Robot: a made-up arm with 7 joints.
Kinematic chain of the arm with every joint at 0, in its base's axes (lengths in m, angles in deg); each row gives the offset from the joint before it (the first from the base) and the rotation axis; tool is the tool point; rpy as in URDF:
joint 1: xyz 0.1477 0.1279 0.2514 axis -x
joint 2: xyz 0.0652 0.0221 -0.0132 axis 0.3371 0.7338 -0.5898
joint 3: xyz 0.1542 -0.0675 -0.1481 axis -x
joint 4: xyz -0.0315 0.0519 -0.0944 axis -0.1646 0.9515 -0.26
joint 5: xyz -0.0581 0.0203 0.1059 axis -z
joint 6: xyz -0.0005 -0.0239 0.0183 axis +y
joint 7: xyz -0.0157 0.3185 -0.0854 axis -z
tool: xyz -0.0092 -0.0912 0.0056 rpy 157.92 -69.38 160
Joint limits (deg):
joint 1: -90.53..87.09
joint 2: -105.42..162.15
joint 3: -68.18..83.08
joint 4: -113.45..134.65
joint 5: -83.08..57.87
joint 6: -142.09..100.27
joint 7: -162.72..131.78
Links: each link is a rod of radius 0.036 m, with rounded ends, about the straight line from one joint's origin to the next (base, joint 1, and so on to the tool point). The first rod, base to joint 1, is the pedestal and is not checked.
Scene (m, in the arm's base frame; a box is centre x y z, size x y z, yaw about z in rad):
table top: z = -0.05
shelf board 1: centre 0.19 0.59 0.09 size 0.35 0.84 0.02 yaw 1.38
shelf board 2: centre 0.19 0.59 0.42 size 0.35 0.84 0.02 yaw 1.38
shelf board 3: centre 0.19 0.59 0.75 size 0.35 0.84 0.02 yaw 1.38
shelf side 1: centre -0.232 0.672 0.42 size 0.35 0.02 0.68 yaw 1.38
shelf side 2: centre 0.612 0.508 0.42 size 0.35 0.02 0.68 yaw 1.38
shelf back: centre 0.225 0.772 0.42 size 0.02 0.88 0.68 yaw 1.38
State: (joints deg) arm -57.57 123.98 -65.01 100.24 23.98 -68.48 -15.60
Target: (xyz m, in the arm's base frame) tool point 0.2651 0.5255 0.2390
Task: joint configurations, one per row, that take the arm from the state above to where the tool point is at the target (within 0.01 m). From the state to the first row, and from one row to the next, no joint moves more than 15 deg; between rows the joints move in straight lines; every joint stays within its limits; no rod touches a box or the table.
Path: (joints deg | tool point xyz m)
1: -52.17 127.27 -56.75 94.94 28.41 -73.76 -21.49 | 0.2651 0.5255 0.2390

